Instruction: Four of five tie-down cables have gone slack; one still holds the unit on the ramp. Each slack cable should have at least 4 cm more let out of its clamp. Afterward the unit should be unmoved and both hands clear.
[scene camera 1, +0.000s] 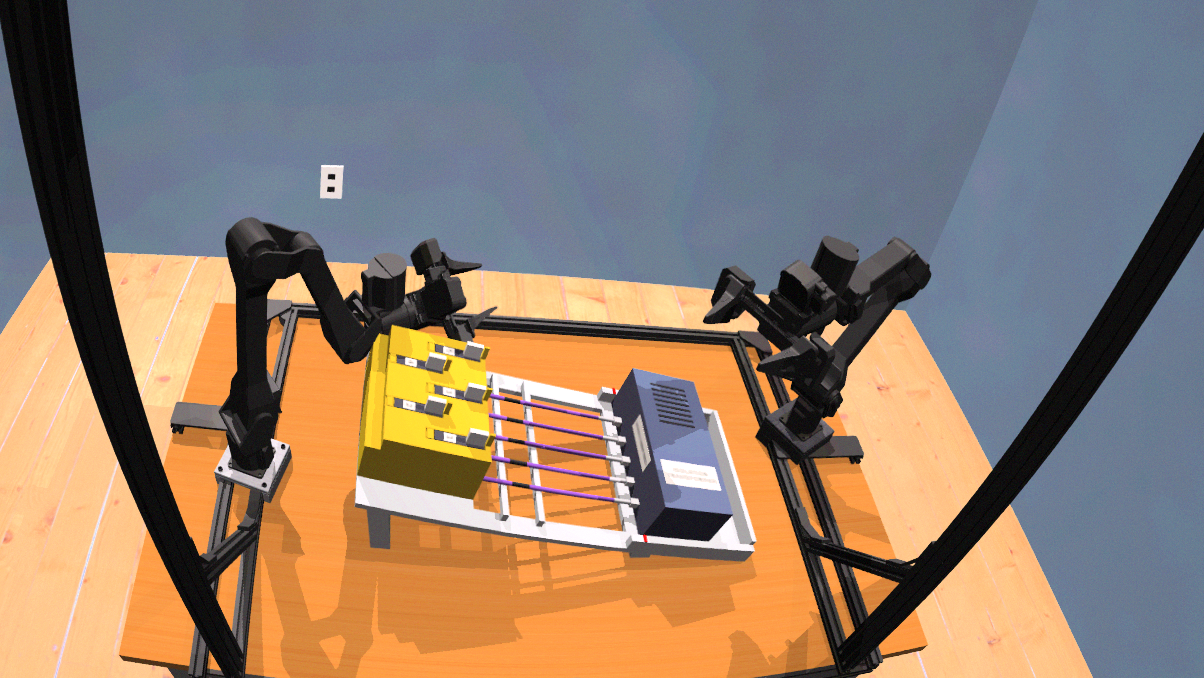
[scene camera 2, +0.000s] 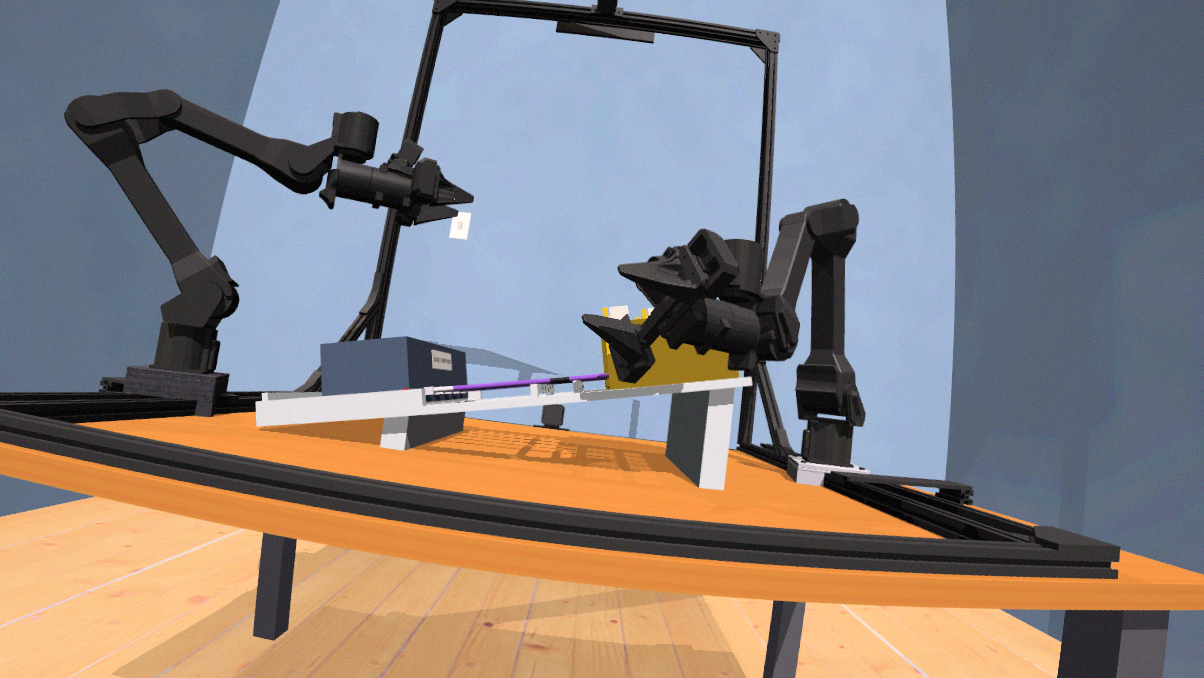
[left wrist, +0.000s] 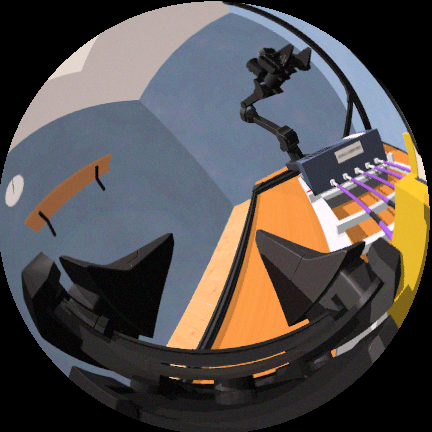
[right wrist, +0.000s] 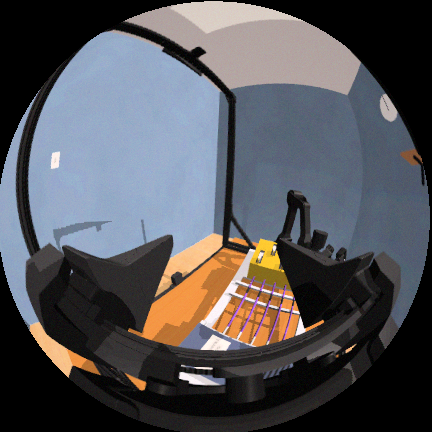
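Observation:
The dark blue unit (scene camera 1: 674, 446) (scene camera 2: 370, 366) (left wrist: 345, 155) sits at the low end of the white ramp (scene camera 1: 556, 532) (scene camera 2: 337, 412). Several purple cables (scene camera 1: 572, 493) (scene camera 2: 505, 384) with black bands run from it to the yellow block (scene camera 1: 429, 471) (left wrist: 412, 215) (right wrist: 265, 270). Grey-levered clamps (scene camera 1: 474, 350) (scene camera 1: 437, 405) stand on the block; I cannot tell which cable is taut. My left gripper (scene camera 1: 487, 288) (scene camera 2: 602, 293) (left wrist: 214, 236) is open and empty, beside the block's far end in scene camera 1. My right gripper (scene camera 1: 733, 343) (scene camera 2: 464, 208) (right wrist: 226, 242) is open and empty, high beyond the unit.
White crossbars (scene camera 1: 533, 471) lie under the cables. A black frame (scene camera 1: 589, 326) runs around the orange table top (scene camera 1: 471, 602), with tall posts (scene camera 1: 101, 379) (scene camera 2: 768, 168) rising from it. A wooden shelf (left wrist: 70, 192) hangs on the wall, away from the arms.

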